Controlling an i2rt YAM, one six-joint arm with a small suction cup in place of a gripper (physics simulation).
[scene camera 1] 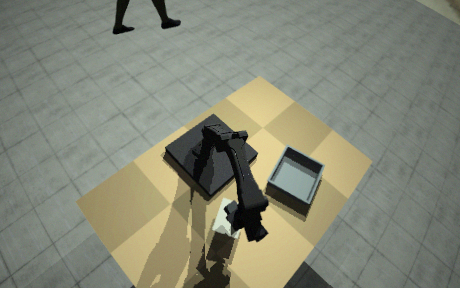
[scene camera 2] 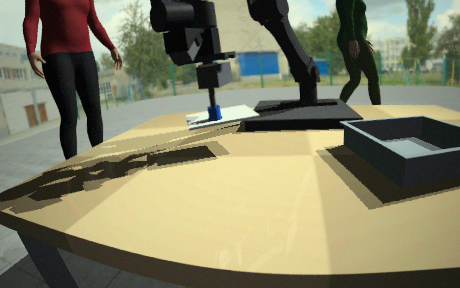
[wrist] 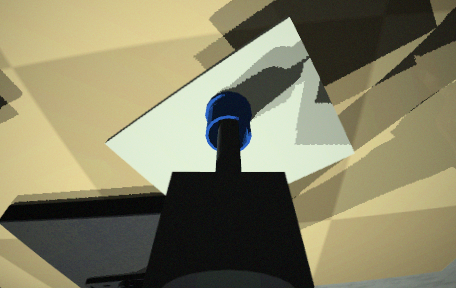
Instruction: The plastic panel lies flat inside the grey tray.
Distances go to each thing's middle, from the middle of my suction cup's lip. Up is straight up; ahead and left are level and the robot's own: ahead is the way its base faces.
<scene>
Right now the plastic panel (scene camera 2: 238, 113) is 30 mm behind my suction cup, 10 mm to the left of it and 10 mm below it. From my suction cup the other things lie so: grey tray (scene camera 2: 410, 151): 110 mm ahead, 390 mm to the left, 60 mm below.
</scene>
